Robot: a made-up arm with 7 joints. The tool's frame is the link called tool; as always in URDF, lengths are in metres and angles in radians.
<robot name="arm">
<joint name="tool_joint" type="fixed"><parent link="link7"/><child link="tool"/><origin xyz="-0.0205 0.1 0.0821"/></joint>
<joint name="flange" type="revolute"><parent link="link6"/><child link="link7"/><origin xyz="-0.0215 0.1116 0.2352"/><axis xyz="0 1 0"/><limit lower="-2.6" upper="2.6" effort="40" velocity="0.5"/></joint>
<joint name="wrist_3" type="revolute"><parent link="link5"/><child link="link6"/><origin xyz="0 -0.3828 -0.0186"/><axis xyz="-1 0 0"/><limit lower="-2.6" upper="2.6" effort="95" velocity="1.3"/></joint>
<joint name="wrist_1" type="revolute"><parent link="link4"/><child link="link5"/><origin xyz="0.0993 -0.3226 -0.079"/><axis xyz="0 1 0"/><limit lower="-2.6" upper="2.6" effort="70" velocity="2.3"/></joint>
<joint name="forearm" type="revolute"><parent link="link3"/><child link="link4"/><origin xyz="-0.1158 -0.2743 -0.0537"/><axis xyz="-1 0 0"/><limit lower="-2.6" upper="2.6" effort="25" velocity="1.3"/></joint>
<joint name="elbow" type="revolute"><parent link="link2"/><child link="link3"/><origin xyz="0.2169 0.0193 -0.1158"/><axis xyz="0 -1 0"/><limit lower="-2.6" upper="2.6" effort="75" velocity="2"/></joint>
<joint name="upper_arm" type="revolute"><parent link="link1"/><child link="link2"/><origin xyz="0.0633 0.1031 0.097"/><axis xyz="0 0 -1"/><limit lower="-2.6" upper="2.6" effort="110" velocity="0.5"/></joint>
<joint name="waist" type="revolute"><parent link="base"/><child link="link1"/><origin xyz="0 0 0.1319"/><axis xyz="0 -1 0"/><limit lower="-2.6" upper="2.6" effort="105" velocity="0.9"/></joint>
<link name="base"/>
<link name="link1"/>
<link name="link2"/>
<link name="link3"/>
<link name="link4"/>
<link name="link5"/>
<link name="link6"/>
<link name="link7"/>
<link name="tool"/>
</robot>
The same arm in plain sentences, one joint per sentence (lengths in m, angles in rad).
The arm has seven revolute joints in a row. What follows holds with every joint at zero, and every direction is one of the base frame's.
The first joint sits 0.1319 m along +z from the base frame's origin and rotates about -y, from -2.6000 to 2.6000 rad.
The second joint sits 0.0633 m along +x and 0.1031 m along +y and 0.0970 m along +z from the first joint and rotates about -z, from -2.6000 to 2.6000 rad.
The third joint sits 0.2169 m along +x and 0.0193 m along +y and 0.1158 m along -z from the second joint and rotates about -y, from -2.6000 to 2.6000 rad.
The fourth joint sits 0.1158 m along -x and 0.2743 m along -y and 0.0537 m along -z from the third joint and rotates about -x, from -2.6000 to 2.6000 rad.
The fifth joint sits 0.0993 m along +x and 0.3226 m along -y and 0.0790 m along -z from the fourth joint and rotates about +y, from -2.6000 to 2.6000 rad.
The sixth joint sits 0.3828 m along -y and 0.0186 m along -z from the fifth joint and rotates about -x, from -2.6000 to 2.6000 rad.
The seventh joint sits 0.0215 m along -x and 0.1116 m along +y and 0.2352 m along +z from the sixth joint and rotates about +y, from -2.6000 to 2.6000 rad.
The tool frame, which is the frame that the pose is given for, sits 0.0205 m along -x and 0.1000 m along +y and 0.0821 m along +z from the seventh joint; its axes are parallel to the base frame's.

